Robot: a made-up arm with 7 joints. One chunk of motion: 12 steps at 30 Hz.
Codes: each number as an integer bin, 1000 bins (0 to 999) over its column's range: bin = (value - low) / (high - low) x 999, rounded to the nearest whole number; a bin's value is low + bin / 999 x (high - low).
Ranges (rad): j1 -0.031..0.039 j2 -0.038..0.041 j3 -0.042..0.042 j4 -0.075..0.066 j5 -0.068..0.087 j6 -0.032..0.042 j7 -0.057..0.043
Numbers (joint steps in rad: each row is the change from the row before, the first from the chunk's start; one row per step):
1: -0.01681 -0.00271 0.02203 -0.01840 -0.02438 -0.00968 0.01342
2: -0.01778 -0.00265 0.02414 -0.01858 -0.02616 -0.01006 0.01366
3: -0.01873 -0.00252 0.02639 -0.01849 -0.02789 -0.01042 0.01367
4: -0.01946 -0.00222 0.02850 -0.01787 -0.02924 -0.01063 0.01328
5: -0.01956 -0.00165 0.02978 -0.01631 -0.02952 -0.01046 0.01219
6: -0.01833 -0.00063 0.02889 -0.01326 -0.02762 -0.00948 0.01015
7: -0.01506 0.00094 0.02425 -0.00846 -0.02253 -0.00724 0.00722
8: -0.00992 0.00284 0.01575 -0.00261 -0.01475 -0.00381 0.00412
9: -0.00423 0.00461 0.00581 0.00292 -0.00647 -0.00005 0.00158
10: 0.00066 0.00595 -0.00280 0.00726 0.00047 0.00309 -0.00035
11: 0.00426 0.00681 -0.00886 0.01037 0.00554 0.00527 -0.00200
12: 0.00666 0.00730 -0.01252 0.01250 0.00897 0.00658 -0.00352
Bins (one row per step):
1: 203 446 761 401 281 301 703
2: 189 447 787 400 270 296 706
3: 175 449 813 400 259 291 706
4: 165 452 838 405 250 288 702
5: 163 460 854 416 248 291 691
6: 181 473 843 437 260 304 671
7: 227 492 788 471 293 334 642
8: 301 516 687 513 343 381 611
9: 382 539 569 552 397 431 585
10: 452 556 466 583 441 474 566
11: 503 567 394 605 474 503 549
12: 537 573 351 620 496 521 534

